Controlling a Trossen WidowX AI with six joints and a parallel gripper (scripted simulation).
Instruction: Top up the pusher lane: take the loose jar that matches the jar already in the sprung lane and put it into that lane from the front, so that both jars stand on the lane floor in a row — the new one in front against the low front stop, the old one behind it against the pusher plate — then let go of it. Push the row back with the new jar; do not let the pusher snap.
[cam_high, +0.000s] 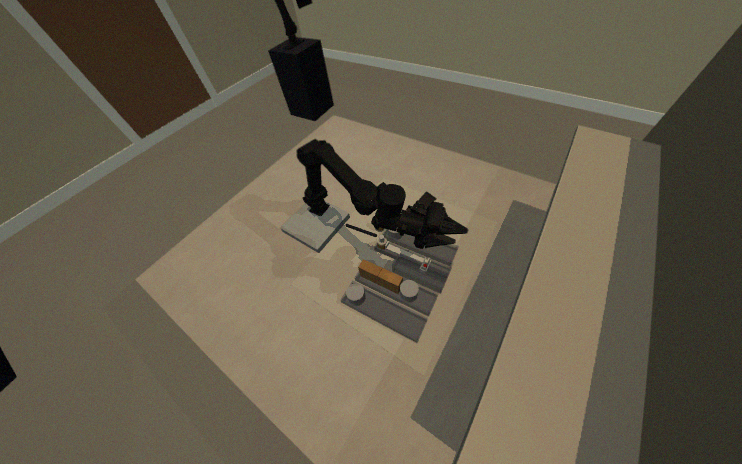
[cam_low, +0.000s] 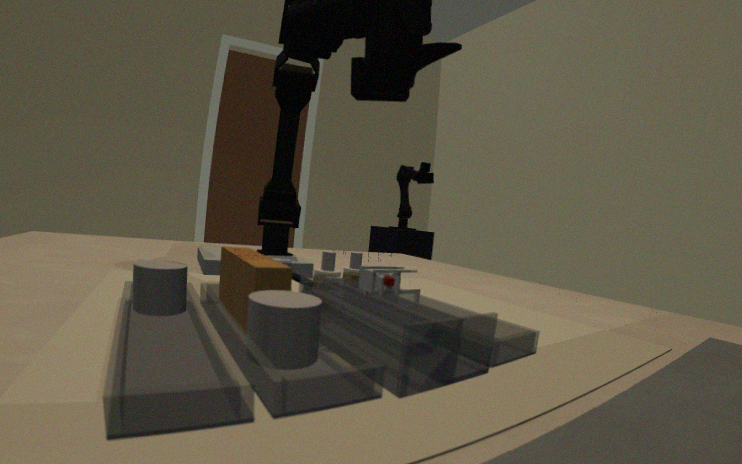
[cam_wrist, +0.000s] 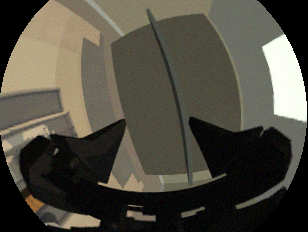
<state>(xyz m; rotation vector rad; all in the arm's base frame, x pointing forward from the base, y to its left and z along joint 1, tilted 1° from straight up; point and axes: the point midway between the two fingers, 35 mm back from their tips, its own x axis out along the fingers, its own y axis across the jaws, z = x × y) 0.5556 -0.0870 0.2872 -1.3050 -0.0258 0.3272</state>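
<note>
Now: the red mark 8 cm behind my gripper tip, 1 cm to the left of it and 24 cm below it.
</note>
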